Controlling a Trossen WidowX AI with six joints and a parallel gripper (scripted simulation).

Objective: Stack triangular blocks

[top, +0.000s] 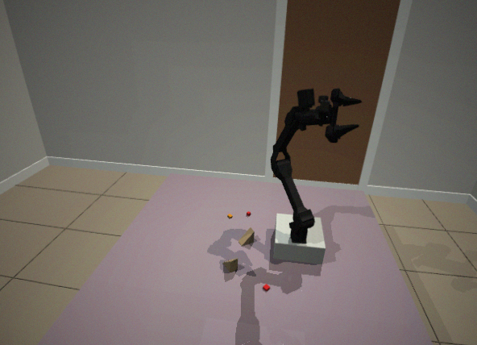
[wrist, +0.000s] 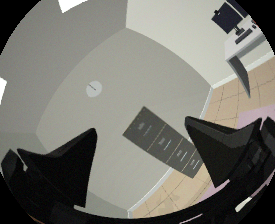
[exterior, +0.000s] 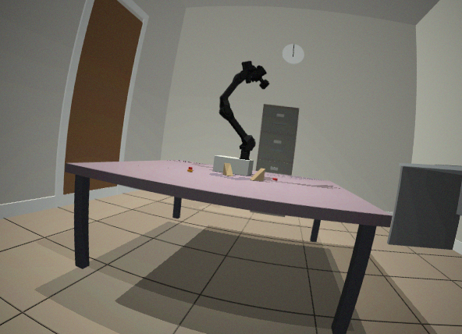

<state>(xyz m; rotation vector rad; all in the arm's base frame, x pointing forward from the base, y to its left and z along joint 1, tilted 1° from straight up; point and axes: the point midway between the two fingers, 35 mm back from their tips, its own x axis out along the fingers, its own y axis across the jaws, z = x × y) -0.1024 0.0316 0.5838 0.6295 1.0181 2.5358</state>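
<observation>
The triangular block lies 41 cm ahead of my gripper tip, 7 cm to the left of it and 67 cm below it. Also, from my gripper tip: orange cube (47 cm ahead, 30 cm to the right, 68 cm below).
</observation>
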